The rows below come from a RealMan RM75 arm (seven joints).
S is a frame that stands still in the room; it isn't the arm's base.
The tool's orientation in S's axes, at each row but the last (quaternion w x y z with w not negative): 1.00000, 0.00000, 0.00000, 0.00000; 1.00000, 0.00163, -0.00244, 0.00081; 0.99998, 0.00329, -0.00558, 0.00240; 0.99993, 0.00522, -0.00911, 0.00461; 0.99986, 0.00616, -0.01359, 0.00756; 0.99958, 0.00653, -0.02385, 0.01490; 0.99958, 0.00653, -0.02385, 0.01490
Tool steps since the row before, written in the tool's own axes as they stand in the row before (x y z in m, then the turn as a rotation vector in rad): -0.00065, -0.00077, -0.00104, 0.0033, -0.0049, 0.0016; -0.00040, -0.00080, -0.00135, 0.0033, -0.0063, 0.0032; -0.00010, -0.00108, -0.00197, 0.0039, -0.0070, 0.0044; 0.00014, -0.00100, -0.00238, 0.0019, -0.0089, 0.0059; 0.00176, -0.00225, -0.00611, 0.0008, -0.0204, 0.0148; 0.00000, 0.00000, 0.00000, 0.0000, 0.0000, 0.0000; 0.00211, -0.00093, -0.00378, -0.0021, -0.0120, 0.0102
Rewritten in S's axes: -0.00065, -0.00077, -0.00104, 0.0033, -0.0049, 0.0016; -0.00039, -0.00080, -0.00135, 0.0033, -0.0063, 0.0032; -0.00007, -0.00107, -0.00198, 0.0039, -0.0070, 0.0044; 0.00019, -0.00097, -0.00239, 0.0019, -0.0089, 0.0058; 0.00196, -0.00215, -0.00609, 0.0007, -0.0206, 0.0146; 0.00000, 0.00000, 0.00000, 0.0000, 0.0000, 0.0000; 0.00231, -0.00082, -0.00369, -0.0022, -0.0122, 0.0099
